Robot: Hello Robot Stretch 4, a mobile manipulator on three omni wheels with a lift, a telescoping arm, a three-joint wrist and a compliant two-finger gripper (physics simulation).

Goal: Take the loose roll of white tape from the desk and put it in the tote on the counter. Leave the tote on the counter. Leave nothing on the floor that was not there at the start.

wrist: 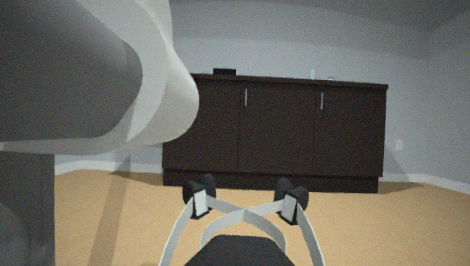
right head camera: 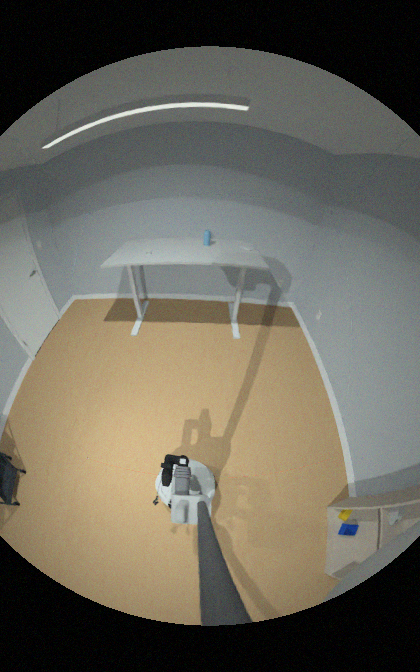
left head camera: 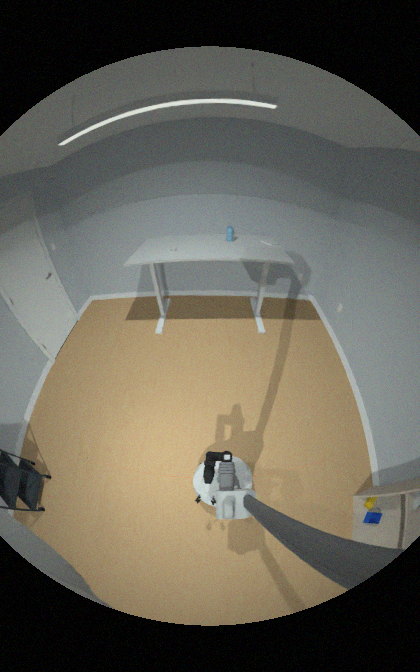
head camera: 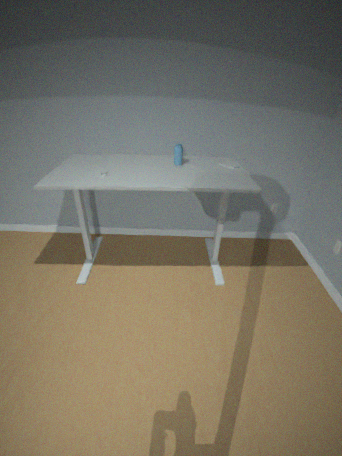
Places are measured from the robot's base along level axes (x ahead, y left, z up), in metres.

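Where they show: gripper, fingertip midpoint: point(wrist: 245, 189).
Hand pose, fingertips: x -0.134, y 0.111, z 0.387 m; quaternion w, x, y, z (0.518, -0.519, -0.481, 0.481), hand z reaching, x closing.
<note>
After its pixels a point has its place.
The white desk point(head camera: 140, 178) {x 1.655, y 0.188, z 0.923 m} point(left head camera: 200, 254) point(right head camera: 175, 257) stands against the far wall. A small pale object point(head camera: 104, 174) {x 1.685, y 0.450, z 0.936 m} point(left head camera: 173, 249) lies on its left part, too small to tell whether it is the tape. A blue bottle point(head camera: 178, 155) {x 1.957, y -0.086, z 1.010 m} point(left head camera: 230, 233) point(right head camera: 207, 237) stands toward the back, and a flat white item point(head camera: 229, 165) {x 1.991, y -0.519, z 0.932 m} point(left head camera: 269, 243) lies at the right. In the wrist view, a dark box point(wrist: 224, 72) {x -2.008, y 0.034, z 0.948 m}, possibly the tote, sits on the dark counter point(wrist: 275, 130) {x -1.810, y 0.461, z 0.465 m} across the room. My gripper point(wrist: 245, 189) {x -0.134, y 0.111, z 0.387 m} point(left head camera: 206, 500) is open and empty, away from desk and counter.
A shelf unit point(left head camera: 402, 520) point(right head camera: 379, 530) with a blue bin point(left head camera: 372, 517) point(right head camera: 348, 529) stands at the lower right. A black cart point(left head camera: 25, 486) point(right head camera: 7, 480) is at the left, with a door point(left head camera: 30, 285) beyond. A clear bottle point(wrist: 312, 74) {x -2.133, y 0.850, z 1.007 m} stands on the counter.
</note>
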